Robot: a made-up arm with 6 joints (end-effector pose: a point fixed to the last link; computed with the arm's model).
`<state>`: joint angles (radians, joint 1 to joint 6).
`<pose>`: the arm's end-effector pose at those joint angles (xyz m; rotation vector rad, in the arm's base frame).
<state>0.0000 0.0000 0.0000 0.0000 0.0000 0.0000</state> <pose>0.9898 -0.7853 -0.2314 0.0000 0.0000 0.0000</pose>
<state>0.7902 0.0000 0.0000 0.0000 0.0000 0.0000</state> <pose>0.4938 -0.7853 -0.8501 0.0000 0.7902 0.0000</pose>
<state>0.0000 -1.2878 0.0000 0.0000 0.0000 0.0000</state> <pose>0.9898 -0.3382 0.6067 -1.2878 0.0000 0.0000</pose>
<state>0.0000 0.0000 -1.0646 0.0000 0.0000 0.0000</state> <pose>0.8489 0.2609 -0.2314 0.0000 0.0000 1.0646</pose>
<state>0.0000 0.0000 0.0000 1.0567 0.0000 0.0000</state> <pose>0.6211 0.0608 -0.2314 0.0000 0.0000 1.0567</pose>
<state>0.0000 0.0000 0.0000 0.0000 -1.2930 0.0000</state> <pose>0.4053 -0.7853 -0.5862 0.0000 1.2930 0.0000</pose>
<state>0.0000 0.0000 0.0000 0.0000 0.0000 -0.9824</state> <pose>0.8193 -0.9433 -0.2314 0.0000 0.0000 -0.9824</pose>
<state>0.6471 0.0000 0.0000 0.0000 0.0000 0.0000</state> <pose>0.6176 -0.7853 -0.7704 0.0000 0.6471 0.0000</pose>
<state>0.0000 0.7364 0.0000 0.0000 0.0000 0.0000</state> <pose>0.9898 -0.5013 -0.7251 0.7364 0.0000 0.0000</pose>
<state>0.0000 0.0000 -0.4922 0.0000 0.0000 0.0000</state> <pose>1.0667 -0.2844 -0.2314 0.0000 0.0000 0.4922</pose>
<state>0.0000 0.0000 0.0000 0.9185 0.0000 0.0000</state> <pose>0.7177 -0.0207 -0.2314 0.0000 0.0000 0.9185</pose>
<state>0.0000 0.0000 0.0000 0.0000 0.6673 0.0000</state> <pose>1.0065 -0.7853 0.1399 0.0000 -0.6673 0.0000</pose>
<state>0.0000 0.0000 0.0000 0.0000 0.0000 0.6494</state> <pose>0.9910 -0.6281 -0.2314 0.0000 0.0000 0.6494</pose>
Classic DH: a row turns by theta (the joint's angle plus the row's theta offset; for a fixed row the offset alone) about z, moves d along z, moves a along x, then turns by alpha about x. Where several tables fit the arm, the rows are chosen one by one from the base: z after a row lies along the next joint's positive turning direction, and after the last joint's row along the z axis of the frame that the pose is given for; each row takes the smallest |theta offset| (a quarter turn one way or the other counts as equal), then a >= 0, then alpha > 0; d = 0 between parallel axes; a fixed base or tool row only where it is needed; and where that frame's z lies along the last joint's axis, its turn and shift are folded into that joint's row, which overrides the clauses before.
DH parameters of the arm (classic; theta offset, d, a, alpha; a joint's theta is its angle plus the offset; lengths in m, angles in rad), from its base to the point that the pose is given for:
base (fixed): 0 0.054 0 -1.5708
joint 1: 1.5708 -0.0035 0.1642 1.5708
joint 2: -1.5708 0.0312 0.3783 -1.5708
joint 3: -0.1655 0 0.3004 3.1416
joint 4: 1.4053 0.0886 0.3818 1.5708
joint 5: 0 0.0268 0.2944 -1.5708
joint 6: -0.3324 0 0.2464 0
tool (fixed): 0.3324 -0.2098 0 0

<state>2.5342 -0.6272 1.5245 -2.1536 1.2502 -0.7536</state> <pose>0.6658 0.3444 0.4058 -2.0937 -2.0986 0.6252</pose>
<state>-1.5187 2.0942 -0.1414 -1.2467 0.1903 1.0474</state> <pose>1.3972 0.7204 0.6253 1.5863 -0.9815 1.3206</pose>
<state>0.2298 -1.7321 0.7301 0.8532 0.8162 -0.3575</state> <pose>0.8440 0.4042 0.3564 -1.3460 -0.5652 0.6586</pose>
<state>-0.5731 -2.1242 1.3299 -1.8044 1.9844 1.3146</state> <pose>-0.6031 0.8359 -0.1992 1.0116 0.0148 1.9965</pose>
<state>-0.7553 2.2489 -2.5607 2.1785 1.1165 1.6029</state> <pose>0.9727 0.2623 -0.4239 1.0687 -0.7174 0.4520</pose>
